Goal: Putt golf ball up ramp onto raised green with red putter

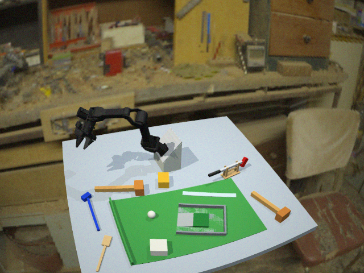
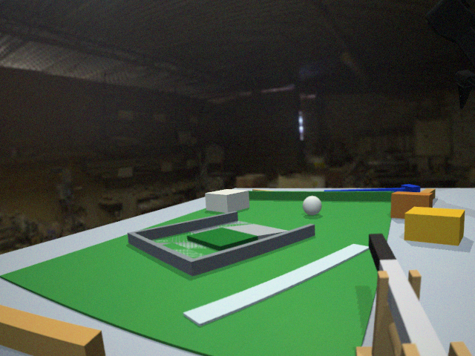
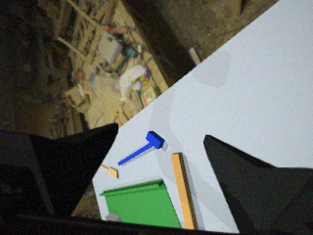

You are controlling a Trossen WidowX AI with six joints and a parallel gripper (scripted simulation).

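Now: the white golf ball 420 mm ahead of my gripper tip, 290 mm to the left of it and 190 mm below it. From my gripper tip the other things lie so: white block (650 mm ahead, 250 mm to the left, 190 mm below); then yellow block (450 mm to the left, 200 mm below, 170 mm ahead); then blue putter (300 mm ahead, 200 mm below, 20 mm to the right).
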